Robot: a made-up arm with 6 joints. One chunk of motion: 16 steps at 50 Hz.
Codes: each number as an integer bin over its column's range. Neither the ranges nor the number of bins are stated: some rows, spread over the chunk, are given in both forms.
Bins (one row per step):
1: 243 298 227 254 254 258
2: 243 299 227 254 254 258
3: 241 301 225 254 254 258
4: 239 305 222 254 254 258
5: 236 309 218 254 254 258
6: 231 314 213 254 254 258
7: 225 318 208 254 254 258
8: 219 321 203 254 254 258
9: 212 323 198 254 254 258
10: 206 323 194 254 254 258
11: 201 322 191 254 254 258
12: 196 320 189 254 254 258
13: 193 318 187 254 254 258
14: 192 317 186 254 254 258
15: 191 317 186 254 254 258
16: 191 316 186 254 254 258
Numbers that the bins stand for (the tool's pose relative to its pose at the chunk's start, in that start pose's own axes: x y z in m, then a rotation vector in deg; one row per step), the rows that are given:
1: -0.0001 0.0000 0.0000 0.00 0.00 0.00
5: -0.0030 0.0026 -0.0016 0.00 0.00 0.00
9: -0.0129 0.0059 -0.0051 0.00 0.00 0.00
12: -0.0195 0.0051 -0.0067 0.00 0.00 0.00
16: -0.0215 0.0042 -0.0072 0.00 0.00 0.00
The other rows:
2: -0.0001 0.0002 0.0000 0.00 0.00 0.00
3: -0.0010 0.0007 -0.0004 0.00 0.00 0.00
4: -0.0018 0.0016 -0.0009 0.00 0.00 0.00
6: -0.0051 0.0037 -0.0025 0.00 0.00 0.00
7: -0.0075 0.0047 -0.0034 0.00 0.00 0.00
8: -0.0100 0.0054 -0.0042 0.00 0.00 0.00
10: -0.0153 0.0059 -0.0058 0.00 0.00 0.00
11: -0.0174 0.0056 -0.0064 0.00 0.00 0.00
13: -0.0207 0.0047 -0.0071 0.00 0.00 0.00
14: -0.0211 0.0044 -0.0072 0.00 0.00 0.00
15: -0.0215 0.0044 -0.0072 0.00 0.00 0.00

